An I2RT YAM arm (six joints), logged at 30 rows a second.
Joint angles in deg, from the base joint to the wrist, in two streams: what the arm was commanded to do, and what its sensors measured. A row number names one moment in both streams.
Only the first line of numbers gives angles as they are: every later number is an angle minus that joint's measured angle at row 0.
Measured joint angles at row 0: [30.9, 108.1, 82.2, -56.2, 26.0, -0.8]
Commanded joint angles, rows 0 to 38: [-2.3, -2.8, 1.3, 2.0, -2.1, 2.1]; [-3.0, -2.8, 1.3, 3.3, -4.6, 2.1]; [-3.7, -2.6, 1.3, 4.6, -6.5, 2.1]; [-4.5, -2.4, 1.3, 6.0, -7.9, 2.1]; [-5.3, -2.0, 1.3, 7.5, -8.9, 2.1]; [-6.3, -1.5, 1.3, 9.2, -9.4, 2.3]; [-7.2, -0.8, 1.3, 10.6, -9.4, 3.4]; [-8.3, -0.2, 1.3, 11.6, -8.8, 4.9]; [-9.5, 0.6, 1.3, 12.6, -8.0, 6.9]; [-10.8, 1.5, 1.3, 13.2, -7.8, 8.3]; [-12.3, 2.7, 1.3, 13.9, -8.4, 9.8]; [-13.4, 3.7, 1.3, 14.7, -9.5, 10.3]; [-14.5, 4.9, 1.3, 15.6, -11.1, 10.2]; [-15.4, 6.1, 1.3, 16.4, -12.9, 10.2]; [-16.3, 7.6, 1.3, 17.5, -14.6, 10.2]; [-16.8, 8.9, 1.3, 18.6, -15.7, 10.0]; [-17.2, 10.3, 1.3, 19.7, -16.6, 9.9]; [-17.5, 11.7, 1.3, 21.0, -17.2, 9.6]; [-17.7, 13.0, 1.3, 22.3, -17.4, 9.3]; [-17.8, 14.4, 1.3, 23.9, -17.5, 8.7]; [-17.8, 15.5, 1.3, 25.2, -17.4, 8.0]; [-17.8, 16.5, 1.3, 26.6, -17.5, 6.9]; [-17.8, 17.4, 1.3, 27.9, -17.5, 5.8]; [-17.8, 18.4, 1.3, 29.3, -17.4, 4.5]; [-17.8, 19.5, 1.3, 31.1, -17.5, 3.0]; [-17.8, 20.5, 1.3, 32.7, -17.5, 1.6]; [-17.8, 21.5, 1.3, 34.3, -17.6, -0.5]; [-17.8, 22.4, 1.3, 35.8, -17.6, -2.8]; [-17.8, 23.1, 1.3, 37.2, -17.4, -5.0]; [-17.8, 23.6, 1.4, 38.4, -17.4, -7.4]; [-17.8, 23.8, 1.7, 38.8, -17.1, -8.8]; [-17.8, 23.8, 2.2, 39.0, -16.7, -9.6]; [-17.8, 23.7, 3.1, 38.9, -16.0, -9.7]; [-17.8, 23.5, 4.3, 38.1, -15.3, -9.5]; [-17.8, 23.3, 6.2, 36.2, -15.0, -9.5]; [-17.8, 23.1, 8.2, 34.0, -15.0, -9.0]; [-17.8, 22.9, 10.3, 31.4, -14.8, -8.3]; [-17.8, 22.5, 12.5, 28.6, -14.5, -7.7]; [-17.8, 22.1, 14.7, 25.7, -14.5, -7.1]
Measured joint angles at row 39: [-17.9, 20.5, 10.5, 29.6, -14.3, -6.6]
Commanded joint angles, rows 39 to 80: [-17.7, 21.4, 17.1, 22.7, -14.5, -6.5]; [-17.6, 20.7, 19.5, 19.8, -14.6, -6.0]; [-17.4, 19.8, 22.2, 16.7, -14.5, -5.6]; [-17.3, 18.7, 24.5, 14.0, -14.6, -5.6]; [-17.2, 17.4, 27.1, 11.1, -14.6, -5.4]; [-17.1, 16.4, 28.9, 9.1, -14.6, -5.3]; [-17.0, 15.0, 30.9, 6.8, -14.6, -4.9]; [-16.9, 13.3, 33.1, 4.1, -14.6, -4.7]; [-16.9, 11.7, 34.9, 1.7, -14.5, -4.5]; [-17.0, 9.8, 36.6, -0.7, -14.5, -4.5]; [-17.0, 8.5, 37.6, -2.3, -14.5, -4.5]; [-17.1, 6.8, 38.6, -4.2, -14.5, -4.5]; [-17.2, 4.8, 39.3, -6.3, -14.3, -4.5]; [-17.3, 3.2, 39.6, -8.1, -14.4, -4.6]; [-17.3, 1.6, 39.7, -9.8, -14.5, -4.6]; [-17.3, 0.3, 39.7, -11.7, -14.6, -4.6]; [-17.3, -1.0, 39.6, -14.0, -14.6, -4.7]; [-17.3, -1.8, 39.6, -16.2, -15.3, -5.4]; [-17.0, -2.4, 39.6, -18.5, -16.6, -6.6]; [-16.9, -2.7, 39.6, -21.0, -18.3, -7.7]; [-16.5, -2.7, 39.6, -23.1, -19.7, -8.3]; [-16.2, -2.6, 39.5, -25.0, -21.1, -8.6]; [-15.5, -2.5, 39.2, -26.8, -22.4, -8.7]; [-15.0, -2.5, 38.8, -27.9, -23.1, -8.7]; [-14.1, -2.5, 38.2, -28.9, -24.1, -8.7]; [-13.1, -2.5, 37.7, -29.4, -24.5, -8.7]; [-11.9, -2.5, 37.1, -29.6, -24.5, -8.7]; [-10.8, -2.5, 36.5, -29.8, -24.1, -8.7]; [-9.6, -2.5, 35.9, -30.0, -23.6, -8.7]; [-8.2, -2.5, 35.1, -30.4, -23.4, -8.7]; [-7.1, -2.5, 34.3, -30.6, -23.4, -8.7]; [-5.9, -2.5, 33.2, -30.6, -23.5, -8.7]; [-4.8, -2.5, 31.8, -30.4, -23.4, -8.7]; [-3.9, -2.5, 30.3, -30.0, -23.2, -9.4]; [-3.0, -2.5, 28.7, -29.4, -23.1, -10.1]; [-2.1, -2.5, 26.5, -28.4, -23.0, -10.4]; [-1.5, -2.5, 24.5, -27.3, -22.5, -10.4]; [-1.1, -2.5, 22.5, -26.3, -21.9, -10.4]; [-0.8, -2.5, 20.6, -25.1, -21.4, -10.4]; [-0.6, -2.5, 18.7, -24.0, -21.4, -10.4]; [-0.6, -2.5, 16.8, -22.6, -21.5, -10.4]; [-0.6, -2.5, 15.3, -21.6, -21.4, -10.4]
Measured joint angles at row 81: [-0.5, -2.7, 18.9, -23.0, -22.2, -9.5]
